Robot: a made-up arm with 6 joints. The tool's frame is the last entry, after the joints.
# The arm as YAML. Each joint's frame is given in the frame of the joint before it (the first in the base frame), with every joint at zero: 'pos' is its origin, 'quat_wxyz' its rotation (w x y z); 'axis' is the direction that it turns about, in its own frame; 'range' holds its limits. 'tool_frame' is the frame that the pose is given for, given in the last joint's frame.
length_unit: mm
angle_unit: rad
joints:
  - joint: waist
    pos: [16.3, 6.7, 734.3]
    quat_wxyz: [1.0, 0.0, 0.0, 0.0]
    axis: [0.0, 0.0, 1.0]
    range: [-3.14, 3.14]
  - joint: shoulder
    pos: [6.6, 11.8, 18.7]
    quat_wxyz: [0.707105, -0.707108, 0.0, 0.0]
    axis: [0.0, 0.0, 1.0]
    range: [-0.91, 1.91]
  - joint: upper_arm
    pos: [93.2, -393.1, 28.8]
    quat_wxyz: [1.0, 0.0, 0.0, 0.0]
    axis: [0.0, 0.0, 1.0]
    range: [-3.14, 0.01]
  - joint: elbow
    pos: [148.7, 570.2, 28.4]
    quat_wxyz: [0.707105, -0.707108, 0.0, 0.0]
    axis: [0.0, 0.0, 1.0]
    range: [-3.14, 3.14]
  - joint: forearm
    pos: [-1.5, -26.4, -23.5]
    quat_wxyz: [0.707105, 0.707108, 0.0, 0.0]
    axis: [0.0, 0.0, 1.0]
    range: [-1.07, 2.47]
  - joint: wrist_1
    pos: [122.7, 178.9, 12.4]
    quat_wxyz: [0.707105, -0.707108, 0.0, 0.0]
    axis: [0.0, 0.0, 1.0]
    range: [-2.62, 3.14]
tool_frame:
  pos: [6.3, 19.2, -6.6]
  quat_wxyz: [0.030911, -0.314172, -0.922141, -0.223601]
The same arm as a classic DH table. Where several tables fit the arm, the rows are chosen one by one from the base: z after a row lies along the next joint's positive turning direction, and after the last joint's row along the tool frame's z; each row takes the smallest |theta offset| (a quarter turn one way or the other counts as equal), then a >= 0, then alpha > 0; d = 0 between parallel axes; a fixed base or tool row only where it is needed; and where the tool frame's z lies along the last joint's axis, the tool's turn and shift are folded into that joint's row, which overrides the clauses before.
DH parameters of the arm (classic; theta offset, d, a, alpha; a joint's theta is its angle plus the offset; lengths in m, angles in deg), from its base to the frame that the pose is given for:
base (fixed): 22.34 0.0000 0.0176 0.00
waist: -22.34 0.7530 0.0066 -90.00
shoulder: -76.66 0.0000 0.4040 0.00
upper_arm: 76.66 0.0690 0.1487 -90.00
elbow: 0.00 0.5467 -0.0015 90.00
forearm: 0.00 0.0388 0.1227 -90.00
wrist_1: -10.94 0.2132 0.0025 -153.91
tool (fixed): -153.32 0.0456 0.0000 0.00
Joint limits (deg, base to tool): -179.91..179.91 -52.14..109.43 -179.91..0.57 -179.91..179.91 -61.31..141.52 -150.11..179.91

